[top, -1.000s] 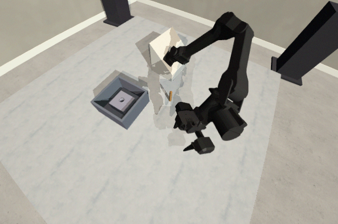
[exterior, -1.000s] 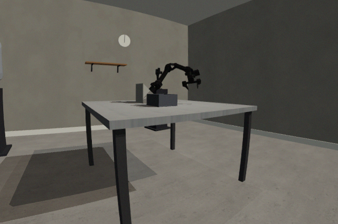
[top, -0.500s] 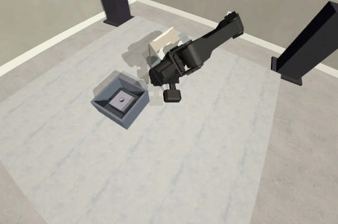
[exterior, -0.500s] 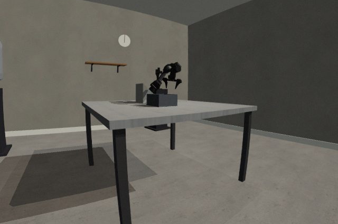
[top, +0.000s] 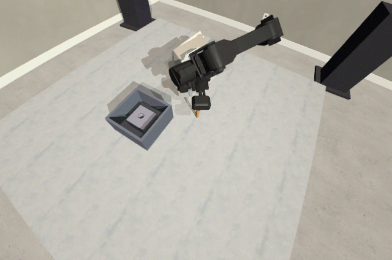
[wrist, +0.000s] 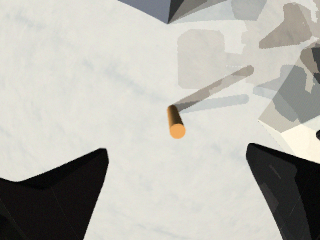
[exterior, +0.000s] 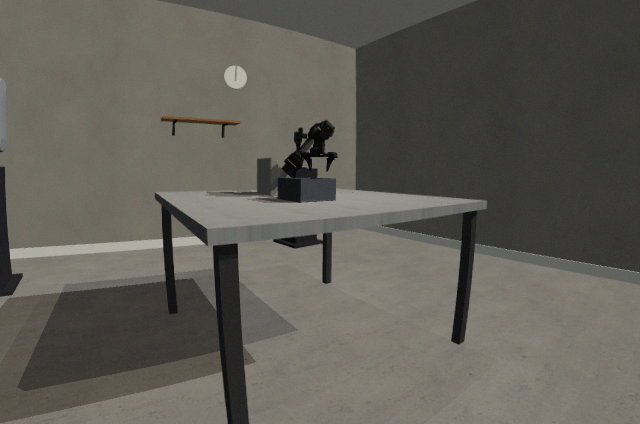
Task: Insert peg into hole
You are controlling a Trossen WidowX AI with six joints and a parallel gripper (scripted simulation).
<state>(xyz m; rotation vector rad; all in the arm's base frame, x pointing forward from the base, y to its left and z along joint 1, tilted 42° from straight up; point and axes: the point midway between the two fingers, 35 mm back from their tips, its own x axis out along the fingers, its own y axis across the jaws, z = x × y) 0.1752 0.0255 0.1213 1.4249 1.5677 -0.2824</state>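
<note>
Now: the orange peg 120 mm below my hand. Also, from my hand: box (200 mm to the right, 140 mm below, 140 mm ahead); then plate (200 mm to the right, 140 mm ahead, 120 mm below).
</note>
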